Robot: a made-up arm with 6 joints. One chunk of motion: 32 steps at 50 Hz.
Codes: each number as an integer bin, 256 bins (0 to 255) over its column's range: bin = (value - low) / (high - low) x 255, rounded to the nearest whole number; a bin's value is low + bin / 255 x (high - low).
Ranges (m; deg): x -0.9..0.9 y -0.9..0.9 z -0.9..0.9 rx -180..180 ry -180..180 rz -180..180
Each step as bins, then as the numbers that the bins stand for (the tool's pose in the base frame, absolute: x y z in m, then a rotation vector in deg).
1 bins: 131 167 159 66 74 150
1 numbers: 0.0247 0.2788 0.2224 -86.82 -75.53 31.76
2 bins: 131 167 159 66 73 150
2 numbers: 0.0247 0.2788 0.2224 -86.82 -76.94 31.76
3 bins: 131 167 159 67 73 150
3 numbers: 0.0247 0.2788 0.2224 -85.41 -76.94 31.76
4 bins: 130 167 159 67 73 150
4 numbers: 0.0176 0.2788 0.2224 -85.41 -76.94 31.76
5 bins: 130 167 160 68 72 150
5 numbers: 0.0176 0.2788 0.2294 -84.00 -78.35 31.76
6 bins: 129 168 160 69 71 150
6 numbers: 0.0106 0.2859 0.2294 -82.59 -79.76 31.76
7 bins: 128 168 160 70 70 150
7 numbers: 0.0035 0.2859 0.2294 -81.18 -81.18 31.76
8 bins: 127 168 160 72 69 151
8 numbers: -0.0035 0.2859 0.2294 -78.35 -82.59 33.18
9 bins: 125 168 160 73 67 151
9 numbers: -0.0176 0.2859 0.2294 -76.94 -85.41 33.18
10 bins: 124 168 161 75 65 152
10 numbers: -0.0247 0.2859 0.2365 -74.12 -88.24 34.59
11 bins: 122 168 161 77 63 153
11 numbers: -0.0388 0.2859 0.2365 -71.29 -91.06 36.00
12 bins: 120 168 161 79 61 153
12 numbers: -0.0529 0.2859 0.2365 -68.47 -93.88 36.00
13 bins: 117 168 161 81 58 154
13 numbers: -0.0741 0.2859 0.2365 -65.65 -98.12 37.41
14 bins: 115 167 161 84 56 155
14 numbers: -0.0882 0.2788 0.2365 -61.41 -100.94 38.82
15 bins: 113 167 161 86 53 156
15 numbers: -0.1024 0.2788 0.2365 -58.59 -105.18 40.24
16 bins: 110 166 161 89 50 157
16 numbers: -0.1235 0.2718 0.2365 -54.35 -109.41 41.65
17 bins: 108 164 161 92 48 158
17 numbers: -0.1376 0.2576 0.2365 -50.12 -112.24 43.06
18 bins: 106 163 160 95 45 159
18 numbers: -0.1518 0.2506 0.2294 -45.88 -116.47 44.47
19 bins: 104 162 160 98 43 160
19 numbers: -0.1659 0.2435 0.2294 -41.65 -119.29 45.88
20 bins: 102 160 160 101 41 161
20 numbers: -0.1800 0.2294 0.2294 -37.41 -122.12 47.29
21 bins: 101 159 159 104 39 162
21 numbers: -0.1871 0.2224 0.2224 -33.18 -124.94 48.71
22 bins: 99 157 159 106 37 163
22 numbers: -0.2012 0.2082 0.2224 -30.35 -127.76 50.12
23 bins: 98 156 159 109 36 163
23 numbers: -0.2082 0.2012 0.2224 -26.12 -129.18 50.12
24 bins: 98 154 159 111 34 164
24 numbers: -0.2082 0.1871 0.2224 -23.29 -132.00 51.53
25 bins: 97 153 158 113 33 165
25 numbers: -0.2153 0.1800 0.2153 -20.47 -133.41 52.94
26 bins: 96 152 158 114 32 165
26 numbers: -0.2224 0.1729 0.2153 -19.06 -134.82 52.94
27 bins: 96 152 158 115 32 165
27 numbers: -0.2224 0.1729 0.2153 -17.65 -134.82 52.94
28 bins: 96 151 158 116 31 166
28 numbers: -0.2224 0.1659 0.2153 -16.24 -136.24 54.35
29 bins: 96 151 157 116 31 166
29 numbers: -0.2224 0.1659 0.2082 -16.24 -136.24 54.35
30 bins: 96 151 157 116 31 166
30 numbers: -0.2224 0.1659 0.2082 -16.24 -136.24 54.35
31 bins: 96 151 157 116 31 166
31 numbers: -0.2224 0.1659 0.2082 -16.24 -136.24 54.35
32 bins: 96 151 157 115 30 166
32 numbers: -0.2224 0.1659 0.2082 -17.65 -137.65 54.35
